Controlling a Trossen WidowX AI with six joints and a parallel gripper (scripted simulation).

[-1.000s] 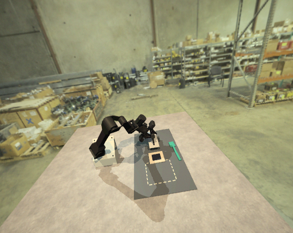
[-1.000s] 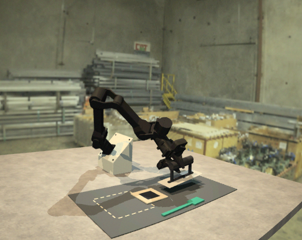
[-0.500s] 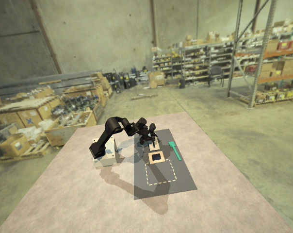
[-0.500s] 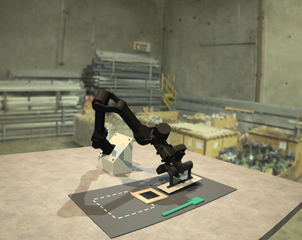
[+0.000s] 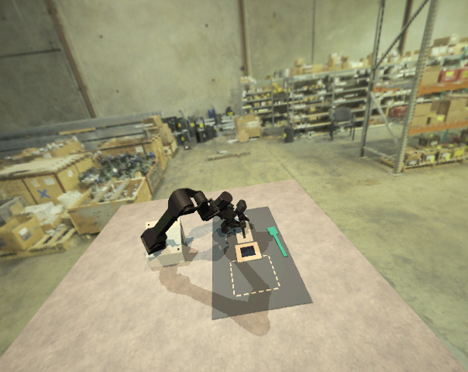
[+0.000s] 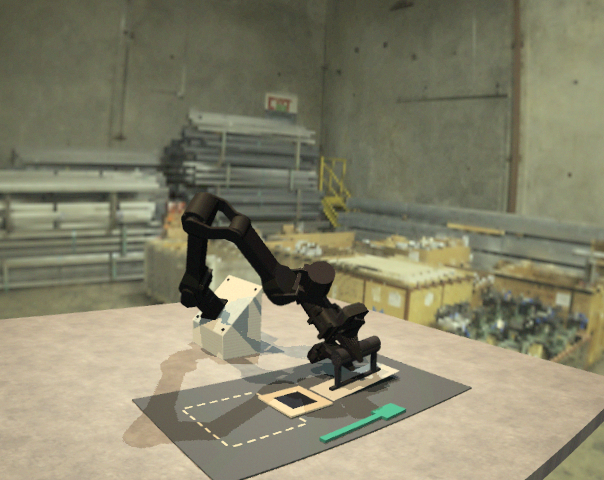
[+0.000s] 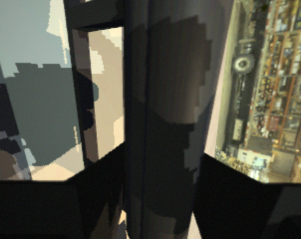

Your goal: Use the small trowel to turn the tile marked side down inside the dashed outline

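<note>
The grey mat is 30 mm behind my gripper tip, 100 mm to the right of it and 80 mm below it. The rest, counted from my gripper tip: trowel 20 mm behind, 10 mm below; then tile 40 mm behind, 140 mm to the right, 50 mm below; then green flat tool 110 mm ahead, 90 mm to the right, 50 mm below.
</note>
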